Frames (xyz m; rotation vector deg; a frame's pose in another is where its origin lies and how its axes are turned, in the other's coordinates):
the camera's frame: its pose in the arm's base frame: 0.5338 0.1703 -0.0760 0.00 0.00 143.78
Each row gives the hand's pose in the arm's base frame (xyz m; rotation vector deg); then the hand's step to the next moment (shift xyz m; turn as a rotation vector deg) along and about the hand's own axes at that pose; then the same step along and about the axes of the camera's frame.
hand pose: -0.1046 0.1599 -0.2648 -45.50 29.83 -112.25
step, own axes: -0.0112 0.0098 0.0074 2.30 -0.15 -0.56
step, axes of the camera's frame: -0.0094 -0.0129 -0.0046 -0.07 2.33 0.44
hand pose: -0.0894 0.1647 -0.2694 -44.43 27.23 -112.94
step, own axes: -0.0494 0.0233 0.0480 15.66 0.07 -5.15
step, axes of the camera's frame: -0.0347 -0.0637 0.0046 -0.60 16.42 1.34
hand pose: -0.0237 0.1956 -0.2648 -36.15 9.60 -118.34
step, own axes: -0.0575 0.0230 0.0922 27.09 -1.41 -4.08
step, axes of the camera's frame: -0.0435 -0.0893 0.0497 -1.19 26.49 7.01
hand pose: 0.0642 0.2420 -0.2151 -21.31 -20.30 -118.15
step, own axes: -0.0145 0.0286 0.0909 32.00 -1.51 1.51
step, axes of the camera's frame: -0.0145 -0.0521 0.0798 -0.68 28.82 14.06
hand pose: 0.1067 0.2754 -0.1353 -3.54 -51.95 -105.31
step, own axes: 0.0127 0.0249 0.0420 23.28 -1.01 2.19
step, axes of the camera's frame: 0.0069 -0.0088 0.0492 0.15 20.63 11.06
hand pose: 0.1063 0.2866 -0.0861 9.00 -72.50 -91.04
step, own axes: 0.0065 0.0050 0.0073 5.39 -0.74 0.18
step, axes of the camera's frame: 0.0037 0.0025 0.0100 -0.03 5.05 2.03
